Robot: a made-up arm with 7 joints. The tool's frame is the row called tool. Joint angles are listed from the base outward. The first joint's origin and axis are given. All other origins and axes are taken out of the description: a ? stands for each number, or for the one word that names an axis. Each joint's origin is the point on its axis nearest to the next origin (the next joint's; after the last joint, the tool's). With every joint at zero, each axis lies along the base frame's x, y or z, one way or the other. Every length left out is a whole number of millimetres.
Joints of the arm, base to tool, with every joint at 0 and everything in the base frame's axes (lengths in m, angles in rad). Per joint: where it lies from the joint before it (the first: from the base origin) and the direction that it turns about. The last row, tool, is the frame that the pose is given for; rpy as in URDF.
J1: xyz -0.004 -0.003 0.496 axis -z
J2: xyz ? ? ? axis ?
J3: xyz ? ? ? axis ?
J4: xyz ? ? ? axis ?
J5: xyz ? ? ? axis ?
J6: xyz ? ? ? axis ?
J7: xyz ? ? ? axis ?
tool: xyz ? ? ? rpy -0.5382 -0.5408 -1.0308
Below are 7 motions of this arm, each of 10 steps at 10 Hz.
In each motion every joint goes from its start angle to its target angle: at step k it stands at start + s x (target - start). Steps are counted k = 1, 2, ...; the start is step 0. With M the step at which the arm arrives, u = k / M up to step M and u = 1 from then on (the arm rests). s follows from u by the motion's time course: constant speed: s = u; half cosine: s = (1 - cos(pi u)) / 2; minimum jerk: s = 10 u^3 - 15 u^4 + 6 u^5.
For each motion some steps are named. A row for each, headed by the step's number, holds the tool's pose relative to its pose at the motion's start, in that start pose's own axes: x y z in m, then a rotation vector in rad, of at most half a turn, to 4 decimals.
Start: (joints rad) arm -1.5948 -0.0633 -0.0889 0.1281 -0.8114 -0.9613 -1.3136
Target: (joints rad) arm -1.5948 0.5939 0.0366 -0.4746 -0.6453 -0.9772 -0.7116
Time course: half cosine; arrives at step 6
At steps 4, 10:
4: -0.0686 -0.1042 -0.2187 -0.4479 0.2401 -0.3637
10: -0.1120 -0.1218 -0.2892 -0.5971 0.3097 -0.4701

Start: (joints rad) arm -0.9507 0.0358 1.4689 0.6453 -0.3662 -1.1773 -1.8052
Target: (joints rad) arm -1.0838 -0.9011 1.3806 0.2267 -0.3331 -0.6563 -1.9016
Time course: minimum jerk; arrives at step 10
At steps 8, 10:
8: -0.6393 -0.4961 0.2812 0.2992 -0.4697 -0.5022
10: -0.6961 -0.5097 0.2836 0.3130 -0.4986 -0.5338

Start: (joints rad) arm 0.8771 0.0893 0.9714 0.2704 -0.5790 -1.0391 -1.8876
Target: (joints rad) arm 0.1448 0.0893 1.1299 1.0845 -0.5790 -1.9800 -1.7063
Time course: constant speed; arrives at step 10
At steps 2, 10:
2: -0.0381 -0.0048 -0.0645 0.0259 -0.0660 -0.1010
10: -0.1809 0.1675 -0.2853 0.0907 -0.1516 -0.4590

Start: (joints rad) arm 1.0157 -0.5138 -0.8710 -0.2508 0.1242 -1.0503 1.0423
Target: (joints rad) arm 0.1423 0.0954 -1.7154 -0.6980 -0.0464 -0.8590 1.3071
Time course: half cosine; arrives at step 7
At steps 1, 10:
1: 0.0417 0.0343 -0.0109 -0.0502 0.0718 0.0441
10: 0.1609 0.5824 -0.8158 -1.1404 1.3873 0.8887

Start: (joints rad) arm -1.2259 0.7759 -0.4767 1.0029 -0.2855 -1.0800 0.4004
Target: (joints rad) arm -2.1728 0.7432 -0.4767 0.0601 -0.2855 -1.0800 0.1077
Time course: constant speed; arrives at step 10
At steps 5, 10:
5: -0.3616 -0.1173 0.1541 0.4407 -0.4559 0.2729
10: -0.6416 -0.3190 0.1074 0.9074 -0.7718 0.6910

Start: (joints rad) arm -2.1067 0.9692 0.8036 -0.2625 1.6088 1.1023 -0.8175
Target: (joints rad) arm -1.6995 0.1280 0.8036 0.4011 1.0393 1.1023 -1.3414
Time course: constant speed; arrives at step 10
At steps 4, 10:
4: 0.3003 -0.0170 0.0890 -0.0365 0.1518 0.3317
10: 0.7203 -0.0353 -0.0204 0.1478 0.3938 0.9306

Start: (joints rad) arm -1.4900 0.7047 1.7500 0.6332 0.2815 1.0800 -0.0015
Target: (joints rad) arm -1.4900 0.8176 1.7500 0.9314 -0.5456 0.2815 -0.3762
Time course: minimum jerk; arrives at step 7
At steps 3, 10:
3: -0.0589 0.0046 0.0676 0.1506 -0.3852 0.0267
10: -0.1289 0.0171 0.1338 0.4826 -1.0020 0.3044

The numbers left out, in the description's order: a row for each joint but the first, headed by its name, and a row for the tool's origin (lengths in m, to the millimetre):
J2: xyz -0.018 0.011 0, axis +y
J3: xyz 0.005 0 0.474, axis -z
J4: xyz 0.016 -0.029 0, axis +y
J5: xyz 0.009 0 0.484, axis -z
J6: xyz 0.018 0.028 0, axis +y
J7: xyz -0.01 0 0.143, axis -z
tool: xyz 0.021 -0.013 0

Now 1 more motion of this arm.
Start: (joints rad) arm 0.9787 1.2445 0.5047 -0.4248 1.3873 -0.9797 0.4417
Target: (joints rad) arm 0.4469 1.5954 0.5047 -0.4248 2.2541 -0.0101 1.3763
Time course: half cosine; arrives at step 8
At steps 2, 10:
2: 0.0040 -0.0632 0.0406 -0.1477 -0.0008 -0.1216
10: 0.0999 -0.4891 0.1179 -1.0263 0.2494 -1.0497

